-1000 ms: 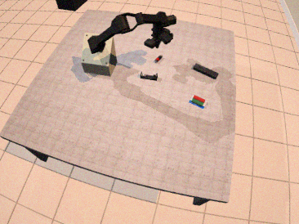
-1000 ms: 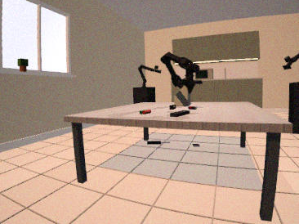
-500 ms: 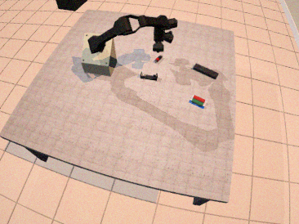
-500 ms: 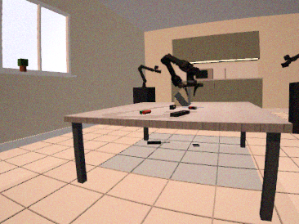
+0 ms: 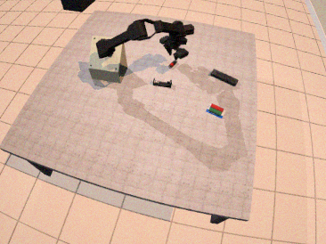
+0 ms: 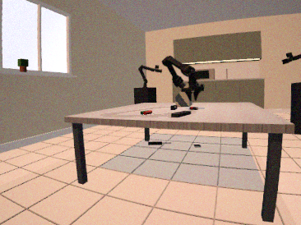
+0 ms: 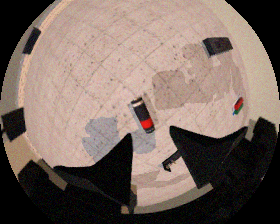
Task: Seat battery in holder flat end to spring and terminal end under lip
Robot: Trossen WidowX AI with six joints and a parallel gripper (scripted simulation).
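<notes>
Right now the battery is 6 cm below my gripper tip.
</notes>
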